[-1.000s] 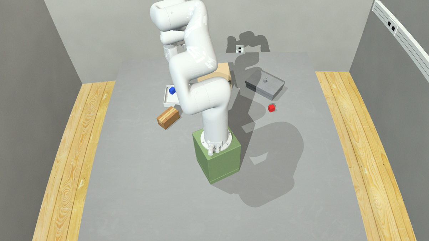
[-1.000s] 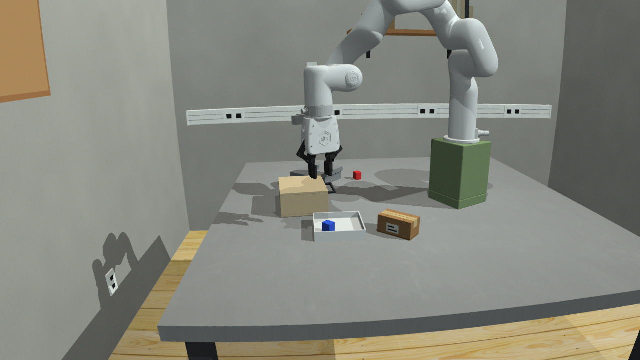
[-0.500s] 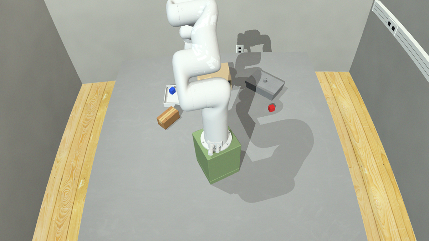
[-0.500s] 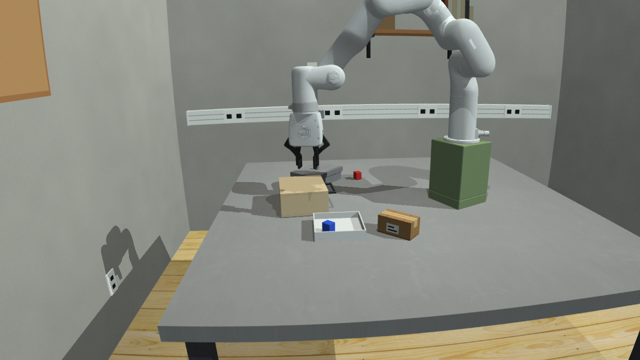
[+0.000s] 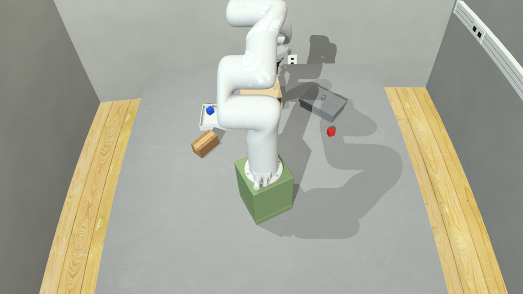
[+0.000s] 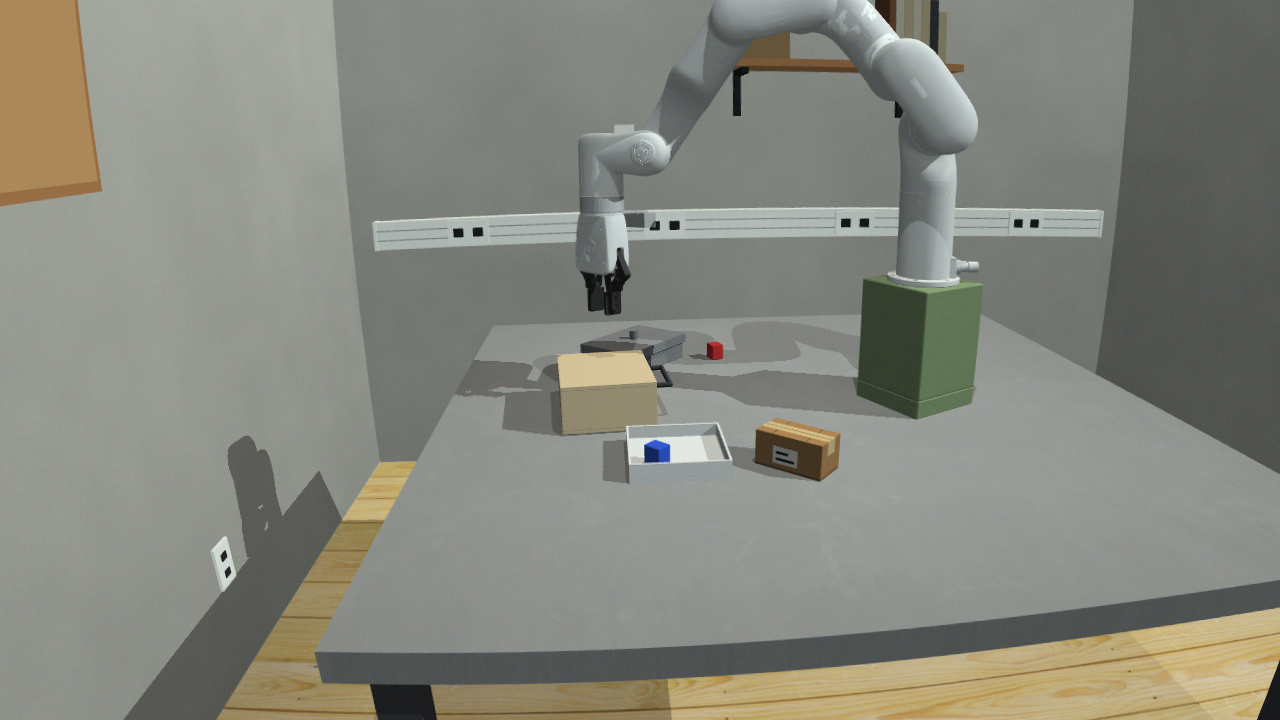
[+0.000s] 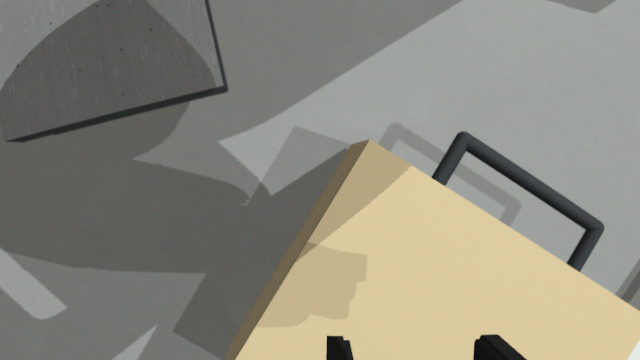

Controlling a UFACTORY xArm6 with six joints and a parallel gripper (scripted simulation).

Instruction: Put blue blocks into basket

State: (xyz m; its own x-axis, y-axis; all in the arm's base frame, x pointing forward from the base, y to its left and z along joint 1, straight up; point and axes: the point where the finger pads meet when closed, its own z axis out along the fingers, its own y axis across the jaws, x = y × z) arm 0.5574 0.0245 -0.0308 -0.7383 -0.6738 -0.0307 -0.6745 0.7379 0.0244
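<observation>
The grey metal lid is 25 cm to the right of my hand, 14 cm below it and 3 cm behind it. Round my hand: light wooden cabinet (15 cm below, 5 cm to the left, 1 cm behind); white basket (25 cm to the left, 17 cm below, 13 cm behind); dark metal box (25 cm to the right, 16 cm below, 3 cm behind).
</observation>
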